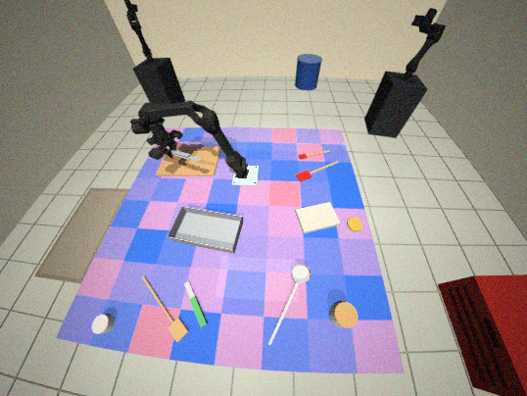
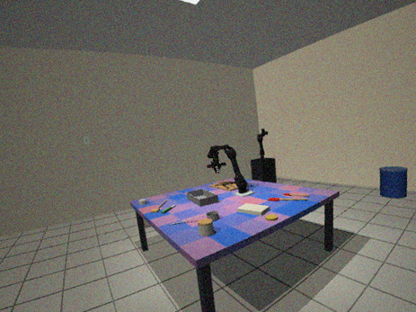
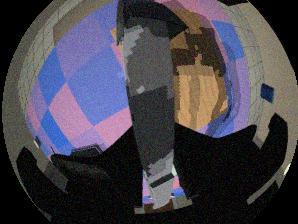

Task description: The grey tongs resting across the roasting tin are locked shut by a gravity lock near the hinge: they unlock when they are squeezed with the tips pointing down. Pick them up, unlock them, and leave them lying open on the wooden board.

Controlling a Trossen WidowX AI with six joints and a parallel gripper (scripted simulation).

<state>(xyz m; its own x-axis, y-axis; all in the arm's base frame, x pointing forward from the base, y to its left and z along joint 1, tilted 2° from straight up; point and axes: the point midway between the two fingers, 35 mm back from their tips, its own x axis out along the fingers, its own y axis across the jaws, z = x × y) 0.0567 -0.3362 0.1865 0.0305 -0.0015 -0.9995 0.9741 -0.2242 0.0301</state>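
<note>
Now: gripper tip 150 mm above the wooden board, 120 mm past it and 20 mm to the left of it. From my gripper tip the other things lie so: roasting tin 300 mm ahead, 270 mm to the left, 130 mm below; white cylinder 760 mm ahead, 140 mm below, 10 mm to the right; green-and-white tool 600 mm ahead, 310 mm to the left, 150 mm below.
</note>
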